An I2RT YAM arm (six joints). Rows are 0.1 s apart.
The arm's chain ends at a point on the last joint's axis. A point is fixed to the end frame.
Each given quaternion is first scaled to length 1.
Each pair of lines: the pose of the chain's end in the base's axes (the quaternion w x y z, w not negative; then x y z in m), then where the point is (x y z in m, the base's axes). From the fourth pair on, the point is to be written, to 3 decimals.
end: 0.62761 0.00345 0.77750 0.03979 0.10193 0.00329 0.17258
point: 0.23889 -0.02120 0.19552
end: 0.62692 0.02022 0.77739 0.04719 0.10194 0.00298 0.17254
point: 0.23852 -0.02453 0.19433
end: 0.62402 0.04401 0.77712 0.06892 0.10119 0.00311 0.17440
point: 0.23761 -0.02700 0.19360
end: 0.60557 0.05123 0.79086 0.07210 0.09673 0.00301 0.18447
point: 0.234 -0.028 0.197
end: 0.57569 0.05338 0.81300 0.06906 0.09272 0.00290 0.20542
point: 0.230 -0.028 0.208
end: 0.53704 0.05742 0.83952 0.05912 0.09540 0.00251 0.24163
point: 0.232 -0.030 0.231
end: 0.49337 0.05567 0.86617 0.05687 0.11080 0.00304 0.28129
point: 0.246 -0.028 0.257
